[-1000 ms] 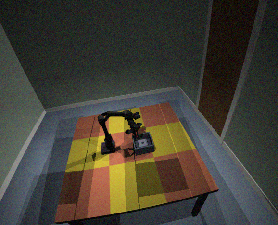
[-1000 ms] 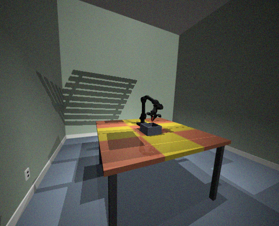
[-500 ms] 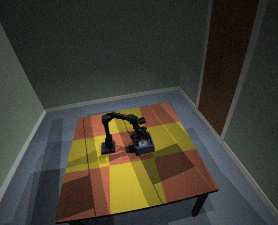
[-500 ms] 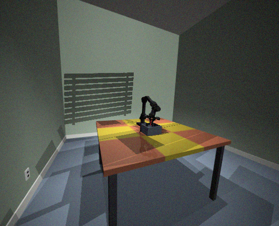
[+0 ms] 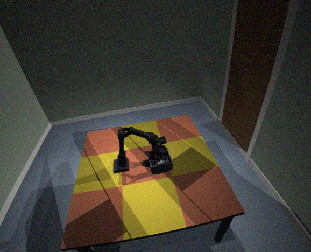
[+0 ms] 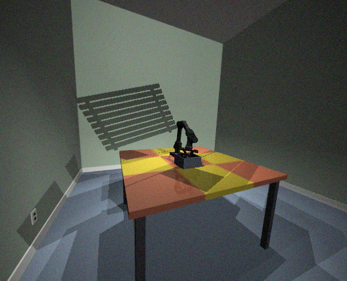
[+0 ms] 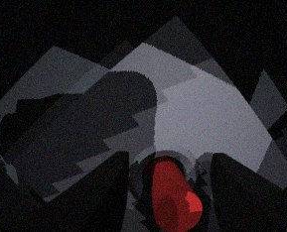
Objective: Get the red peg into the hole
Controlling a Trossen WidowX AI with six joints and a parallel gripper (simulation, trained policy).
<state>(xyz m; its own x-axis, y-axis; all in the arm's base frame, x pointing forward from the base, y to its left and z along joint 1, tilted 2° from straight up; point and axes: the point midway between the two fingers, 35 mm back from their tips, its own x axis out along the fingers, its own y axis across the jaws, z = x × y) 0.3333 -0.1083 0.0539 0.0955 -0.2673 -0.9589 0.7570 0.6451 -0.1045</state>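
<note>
Now: gripper tip 20 mm above the plate and 10 mm to the right of it. Also, from my gripper tip: red peg 10 mm to the left, 10 mm below; grey box 40 mm below, 10 mm to the left.
</note>
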